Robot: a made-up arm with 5 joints.
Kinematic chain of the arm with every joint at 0, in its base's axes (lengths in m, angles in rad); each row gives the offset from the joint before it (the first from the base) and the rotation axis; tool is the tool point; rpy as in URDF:
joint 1: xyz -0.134 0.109 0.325 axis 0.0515 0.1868 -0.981
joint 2: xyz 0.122 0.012 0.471 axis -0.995 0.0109 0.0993
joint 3: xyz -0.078 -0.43 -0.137 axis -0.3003 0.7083 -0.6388
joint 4: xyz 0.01 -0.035 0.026 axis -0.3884 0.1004 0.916
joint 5: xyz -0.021 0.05 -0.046 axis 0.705 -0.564 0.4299
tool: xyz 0.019 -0.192 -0.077 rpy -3.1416 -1.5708 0
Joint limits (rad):
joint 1: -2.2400..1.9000
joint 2: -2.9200..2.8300
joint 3: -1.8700..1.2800
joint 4: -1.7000..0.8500
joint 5: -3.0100..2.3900
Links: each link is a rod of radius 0.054 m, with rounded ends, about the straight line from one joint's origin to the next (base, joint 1, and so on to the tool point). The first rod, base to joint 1, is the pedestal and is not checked.
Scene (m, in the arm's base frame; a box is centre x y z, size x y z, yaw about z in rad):
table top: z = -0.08
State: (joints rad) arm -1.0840 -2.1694 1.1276 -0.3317 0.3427
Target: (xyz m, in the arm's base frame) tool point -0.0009 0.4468 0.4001
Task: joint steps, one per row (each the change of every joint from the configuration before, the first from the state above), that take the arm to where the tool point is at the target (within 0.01 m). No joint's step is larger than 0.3 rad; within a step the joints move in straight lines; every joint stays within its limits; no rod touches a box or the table.
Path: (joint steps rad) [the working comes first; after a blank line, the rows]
Joints at the target: -0.2455 -1.6815 -0.0554 -0.0406 1.4258
Straight joint move there: clear.

1: 0.2096 0.1220 -0.2957 0.0728 0.2708
2: 0.2096 0.1219 -0.2958 0.0727 0.2707
3: 0.2097 0.1220 -0.2957 0.0728 0.2708
4: 0.2096 0.1220 -0.2958 0.0728 0.2708

